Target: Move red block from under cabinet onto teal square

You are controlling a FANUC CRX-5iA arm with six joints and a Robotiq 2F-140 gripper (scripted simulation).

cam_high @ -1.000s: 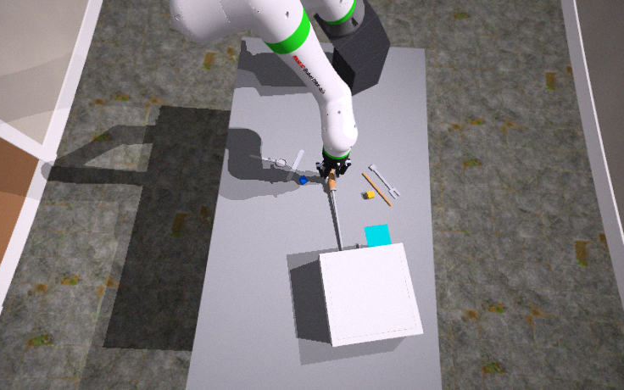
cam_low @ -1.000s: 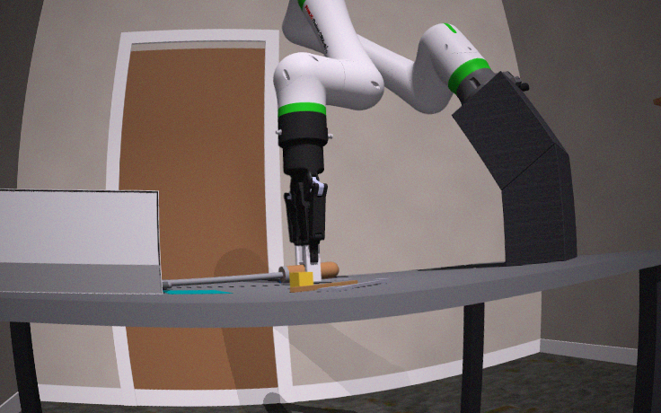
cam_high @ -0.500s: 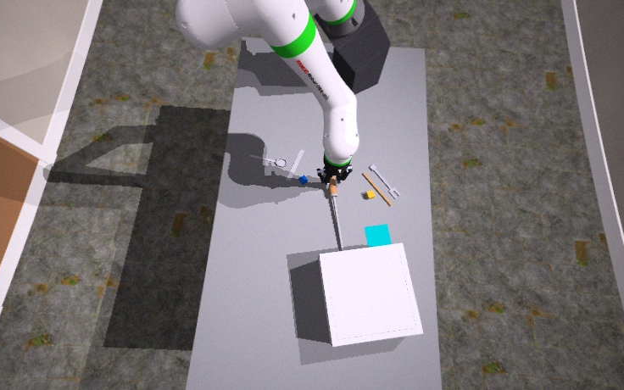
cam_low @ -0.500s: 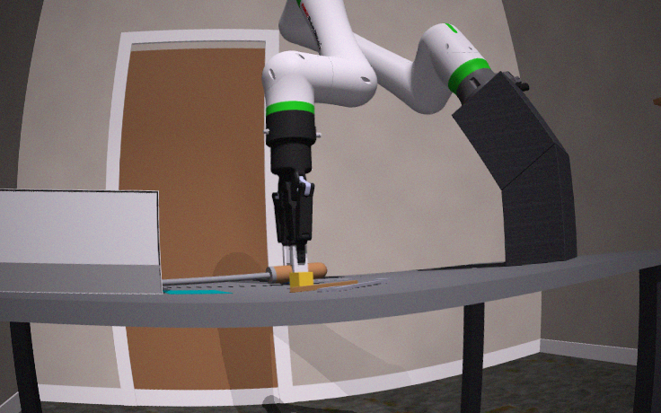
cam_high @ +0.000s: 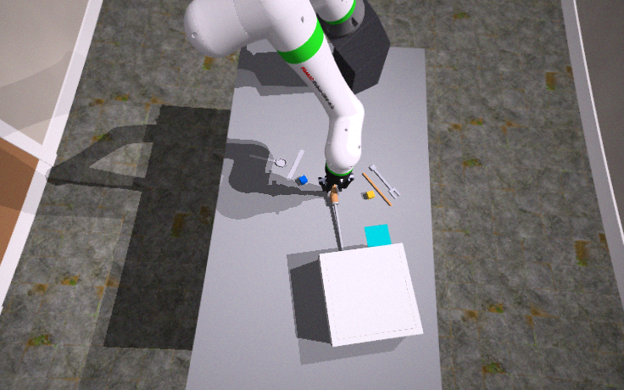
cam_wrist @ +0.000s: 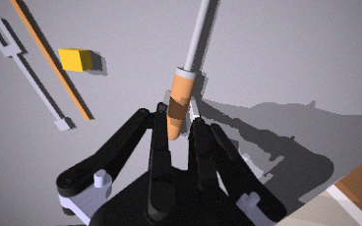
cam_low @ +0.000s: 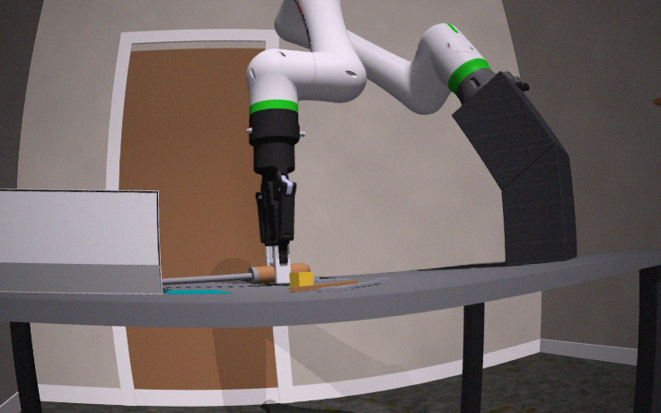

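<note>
My gripper is now 150 mm to the right of the yellow block and 30 mm above it. Also, from my hand: orange stick 180 mm to the left, 30 mm below, 30 mm behind; then long grey hook tool 120 mm ahead, 60 mm to the left, 20 mm below; then blue block 120 mm to the right, 50 mm behind, 30 mm below.
</note>
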